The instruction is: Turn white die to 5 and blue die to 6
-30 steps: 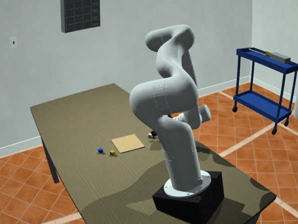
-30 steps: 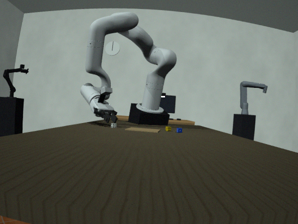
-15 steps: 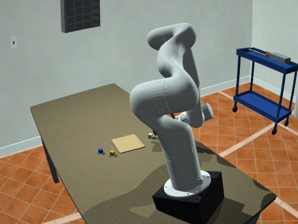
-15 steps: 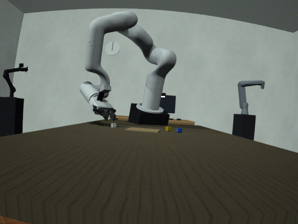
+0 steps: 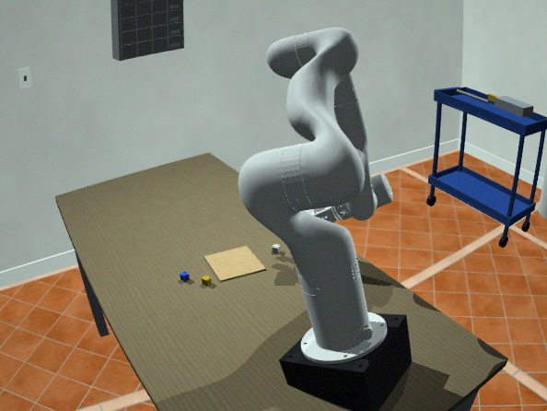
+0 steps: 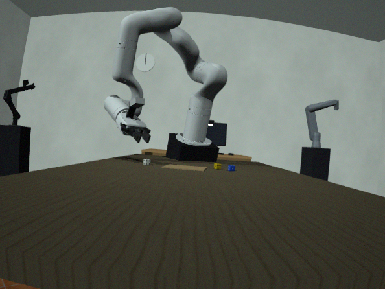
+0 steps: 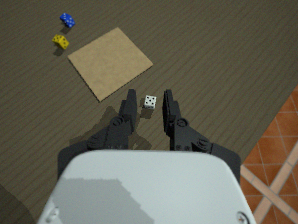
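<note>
Now: the white die 4 cm ahead of my hand, 2 cm to the left of it and 9 cm below it. The rest, counted from my hand: tan mat 7 cm ahead, 16 cm to the left, 10 cm below; yellow die 4 cm ahead, 28 cm to the left, 9 cm below; blue die 10 cm ahead, 32 cm to the left, 9 cm below.
</note>
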